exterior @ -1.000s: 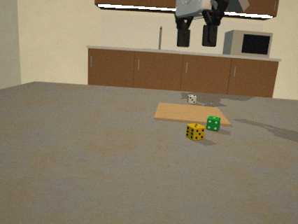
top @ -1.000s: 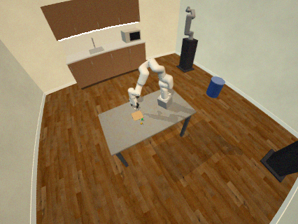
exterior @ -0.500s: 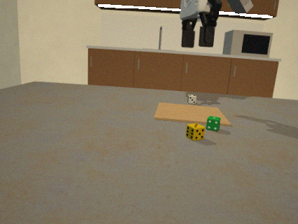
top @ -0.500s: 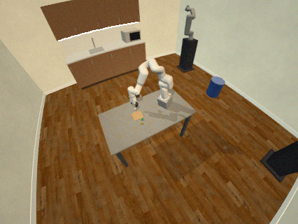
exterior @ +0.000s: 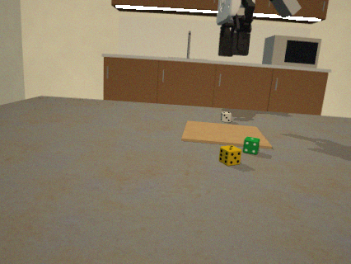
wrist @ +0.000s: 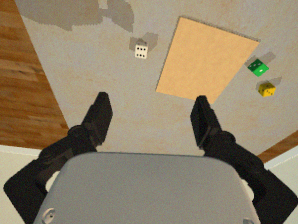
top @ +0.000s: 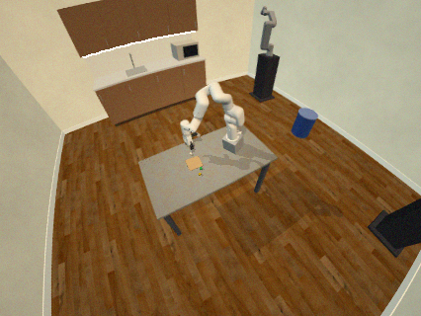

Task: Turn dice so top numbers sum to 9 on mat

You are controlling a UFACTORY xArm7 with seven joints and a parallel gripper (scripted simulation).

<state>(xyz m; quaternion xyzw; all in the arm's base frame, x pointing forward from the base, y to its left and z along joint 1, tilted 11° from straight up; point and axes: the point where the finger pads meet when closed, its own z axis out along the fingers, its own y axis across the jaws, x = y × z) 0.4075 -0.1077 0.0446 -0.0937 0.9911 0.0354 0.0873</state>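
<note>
Now: the white die 20 mm to the right of my hand and 140 mm below it. The rest, counted from my hand: tan mat 10 mm ahead, 100 mm to the left, 150 mm below; green die 20 mm behind, 190 mm to the left, 140 mm below; yellow die 20 mm ahead, 250 mm to the left, 140 mm below.
</note>
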